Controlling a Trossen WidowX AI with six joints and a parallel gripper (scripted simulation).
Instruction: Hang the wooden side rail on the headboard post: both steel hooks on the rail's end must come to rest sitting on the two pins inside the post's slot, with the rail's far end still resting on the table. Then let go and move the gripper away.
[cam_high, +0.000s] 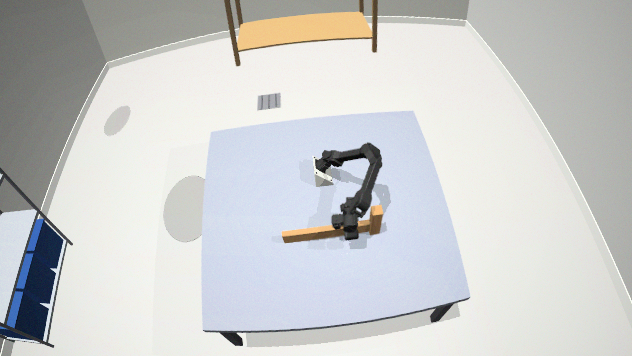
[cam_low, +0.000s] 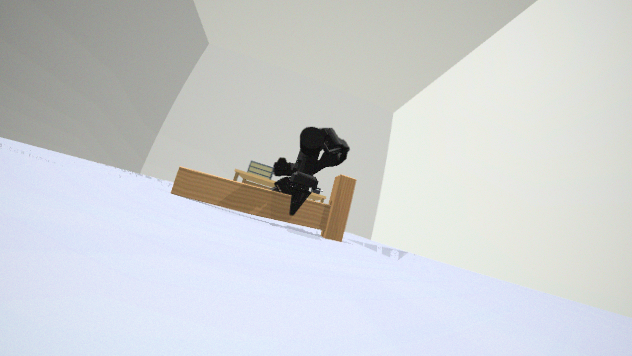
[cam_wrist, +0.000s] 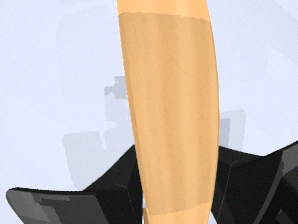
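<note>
Now: the headboard post 120 mm to the left of my gripper tip, 50 mm above it and 10 mm behind it.
</note>
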